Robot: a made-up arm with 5 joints. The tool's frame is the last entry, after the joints. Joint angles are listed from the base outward. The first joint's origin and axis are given. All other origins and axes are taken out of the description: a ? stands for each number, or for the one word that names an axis. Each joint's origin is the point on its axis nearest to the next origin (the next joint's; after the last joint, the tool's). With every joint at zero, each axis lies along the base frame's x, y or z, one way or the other. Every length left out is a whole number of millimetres.
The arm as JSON. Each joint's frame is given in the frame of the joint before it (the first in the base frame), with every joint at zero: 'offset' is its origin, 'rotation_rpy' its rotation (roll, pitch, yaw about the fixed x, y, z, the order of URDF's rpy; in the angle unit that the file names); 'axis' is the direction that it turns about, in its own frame. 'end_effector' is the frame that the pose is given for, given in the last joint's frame.
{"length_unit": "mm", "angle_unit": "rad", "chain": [
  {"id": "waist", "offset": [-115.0, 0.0, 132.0], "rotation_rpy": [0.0, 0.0, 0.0], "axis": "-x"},
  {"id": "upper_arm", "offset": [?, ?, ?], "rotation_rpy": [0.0, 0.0, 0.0], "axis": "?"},
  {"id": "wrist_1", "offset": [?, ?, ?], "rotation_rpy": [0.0, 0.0, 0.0], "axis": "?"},
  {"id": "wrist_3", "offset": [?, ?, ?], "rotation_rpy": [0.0, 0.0, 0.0], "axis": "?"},
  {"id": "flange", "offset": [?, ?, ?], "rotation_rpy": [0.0, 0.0, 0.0], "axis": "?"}
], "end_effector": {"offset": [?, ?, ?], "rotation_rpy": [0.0, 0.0, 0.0]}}
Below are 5 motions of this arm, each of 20 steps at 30 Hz.
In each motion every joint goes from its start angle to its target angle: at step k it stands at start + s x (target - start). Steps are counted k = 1, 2, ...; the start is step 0. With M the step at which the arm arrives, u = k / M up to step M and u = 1 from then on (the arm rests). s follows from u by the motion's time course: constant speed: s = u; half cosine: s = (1 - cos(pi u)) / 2; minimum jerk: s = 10 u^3 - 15 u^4 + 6 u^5.
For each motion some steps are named. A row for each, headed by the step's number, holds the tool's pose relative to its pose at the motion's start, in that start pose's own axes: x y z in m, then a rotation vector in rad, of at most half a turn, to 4 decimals.
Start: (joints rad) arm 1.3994 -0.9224 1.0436 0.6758 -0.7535
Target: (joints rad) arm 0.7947 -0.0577 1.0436 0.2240 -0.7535
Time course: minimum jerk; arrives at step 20
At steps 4, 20:
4: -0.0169 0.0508 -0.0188 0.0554 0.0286 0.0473
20: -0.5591 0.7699 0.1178 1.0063 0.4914 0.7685

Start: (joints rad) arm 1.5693 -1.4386 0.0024 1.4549 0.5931
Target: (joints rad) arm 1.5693 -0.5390 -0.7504 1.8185 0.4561
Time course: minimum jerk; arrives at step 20
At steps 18, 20:
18: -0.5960 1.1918 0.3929 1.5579 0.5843 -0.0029
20: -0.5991 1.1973 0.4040 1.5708 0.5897 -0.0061

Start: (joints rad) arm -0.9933 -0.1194 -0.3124 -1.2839 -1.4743
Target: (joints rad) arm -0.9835 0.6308 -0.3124 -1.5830 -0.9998
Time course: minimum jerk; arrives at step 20
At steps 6, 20:
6: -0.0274 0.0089 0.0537 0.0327 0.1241 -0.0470
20: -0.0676 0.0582 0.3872 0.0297 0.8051 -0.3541

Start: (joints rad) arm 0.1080 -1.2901 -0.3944 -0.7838 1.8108
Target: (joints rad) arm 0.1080 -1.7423 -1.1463 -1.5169 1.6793
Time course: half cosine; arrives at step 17
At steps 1, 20:
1: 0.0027 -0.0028 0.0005 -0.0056 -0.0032 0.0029
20: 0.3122 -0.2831 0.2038 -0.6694 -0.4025 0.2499

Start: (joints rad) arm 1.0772 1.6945 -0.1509 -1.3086 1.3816
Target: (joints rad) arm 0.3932 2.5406 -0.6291 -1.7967 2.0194
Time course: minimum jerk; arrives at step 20
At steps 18, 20:
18: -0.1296 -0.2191 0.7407 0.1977 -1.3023 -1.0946
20: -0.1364 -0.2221 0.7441 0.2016 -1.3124 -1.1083

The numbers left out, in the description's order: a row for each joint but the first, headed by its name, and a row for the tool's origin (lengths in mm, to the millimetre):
upper_arm: xyz 0.0 -376.0 -172.0, axis +z
wrist_1: xyz 295.0 -44.0 0.0, axis -z
wrist_3: xyz 77.0 -355.0 0.0, axis -y
flange: xyz 13.0 0.0 -585.0, axis -z
tool: xyz 32.0 -45.0 0.0

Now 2 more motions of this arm.
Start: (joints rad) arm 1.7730 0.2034 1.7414 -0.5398 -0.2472
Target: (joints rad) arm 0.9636 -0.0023 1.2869 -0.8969 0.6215
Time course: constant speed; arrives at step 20
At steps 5, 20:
5: -0.1335 0.0159 -0.0722 0.0170 0.2919 -0.1567
20: -0.5128 0.0381 -0.0746 -0.2773 1.1345 -0.5010

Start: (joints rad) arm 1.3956 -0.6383 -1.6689 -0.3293 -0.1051
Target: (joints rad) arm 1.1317 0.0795 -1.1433 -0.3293 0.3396
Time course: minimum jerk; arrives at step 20
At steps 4, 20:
4: 0.0279 -0.0015 -0.0035 0.0025 -0.0134 -0.0127
20: 0.4767 0.0629 0.0241 0.0733 -0.2317 -0.2250

